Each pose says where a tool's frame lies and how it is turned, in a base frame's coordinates. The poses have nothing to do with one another.
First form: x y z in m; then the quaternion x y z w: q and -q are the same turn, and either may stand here.
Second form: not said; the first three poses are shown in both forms.
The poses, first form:
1: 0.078, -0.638, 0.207, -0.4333, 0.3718, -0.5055, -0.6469
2: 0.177, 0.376, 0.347, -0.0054, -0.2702, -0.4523, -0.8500
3: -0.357, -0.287, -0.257, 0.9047, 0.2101, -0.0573, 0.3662
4: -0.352, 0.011, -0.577, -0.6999, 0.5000, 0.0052, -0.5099
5: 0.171, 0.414, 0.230, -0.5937, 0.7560, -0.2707, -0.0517
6: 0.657, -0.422, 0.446, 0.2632, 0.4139, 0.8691, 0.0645
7: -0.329, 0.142, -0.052, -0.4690, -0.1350, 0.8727, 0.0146
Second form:
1: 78, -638, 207, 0.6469, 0.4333, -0.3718, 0.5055
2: 177, 376, 347, 0.8500, 0.0054, 0.2702, 0.4523
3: -357, -287, -257, 0.3662, 0.9047, 0.2101, -0.0573
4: -352, 11, -577, 0.5099, 0.6999, -0.5000, -0.0052
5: 171, 414, 230, 0.0517, 0.5937, -0.7560, 0.2707
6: 657, -422, 446, 0.0645, 0.2632, 0.4139, 0.8691
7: -329, 142, -52, 0.0146, -0.4690, -0.1350, 0.8727
